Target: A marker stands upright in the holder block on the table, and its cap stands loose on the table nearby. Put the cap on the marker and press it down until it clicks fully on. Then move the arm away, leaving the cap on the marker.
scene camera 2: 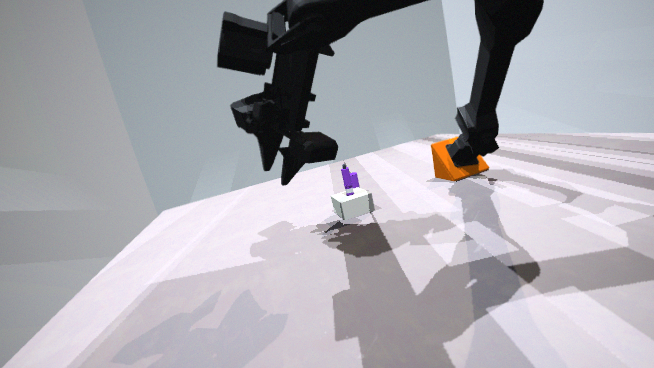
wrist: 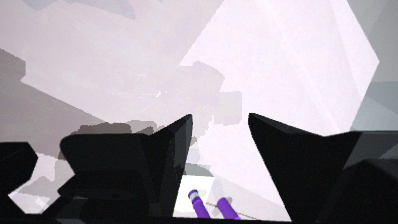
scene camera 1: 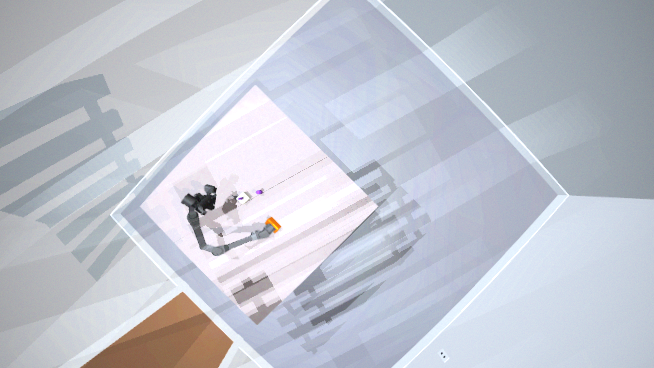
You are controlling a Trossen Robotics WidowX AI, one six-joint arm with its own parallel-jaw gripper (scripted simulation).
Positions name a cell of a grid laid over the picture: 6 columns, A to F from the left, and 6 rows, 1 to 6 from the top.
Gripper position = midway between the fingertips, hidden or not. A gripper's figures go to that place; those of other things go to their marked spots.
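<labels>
The gripper (scene camera 2: C3) sits 0.47 m from the lens, while a white holder block (scene camera 2: D4) rests 0.56 m from the lens.
</labels>
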